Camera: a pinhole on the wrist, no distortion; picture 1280 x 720 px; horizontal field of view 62.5 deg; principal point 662.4 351.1 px. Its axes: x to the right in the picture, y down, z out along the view. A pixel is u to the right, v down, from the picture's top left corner.
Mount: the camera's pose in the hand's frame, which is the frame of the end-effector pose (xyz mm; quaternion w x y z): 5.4 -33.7 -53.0 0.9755 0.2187 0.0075 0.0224
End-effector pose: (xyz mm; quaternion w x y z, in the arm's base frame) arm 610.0 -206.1 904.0 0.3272 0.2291 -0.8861 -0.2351
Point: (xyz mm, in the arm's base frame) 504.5 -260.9 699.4
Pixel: 641.4 419.3
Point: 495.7 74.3 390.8
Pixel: outside the picture
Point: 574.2 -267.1 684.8
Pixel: 413.5 241.1
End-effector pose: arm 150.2 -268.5 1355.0 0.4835 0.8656 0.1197 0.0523
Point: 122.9 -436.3 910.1
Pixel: 494.5 229.9
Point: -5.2 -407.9 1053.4
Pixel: 58.0 269.2
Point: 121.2 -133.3 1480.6
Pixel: behind the camera
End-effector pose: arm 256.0 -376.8 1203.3 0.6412 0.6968 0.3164 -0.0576
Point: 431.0 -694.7 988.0
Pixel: 945.4 650.7
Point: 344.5 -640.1 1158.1
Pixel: outside the picture
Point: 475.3 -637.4 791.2
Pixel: 1220.7 316.4
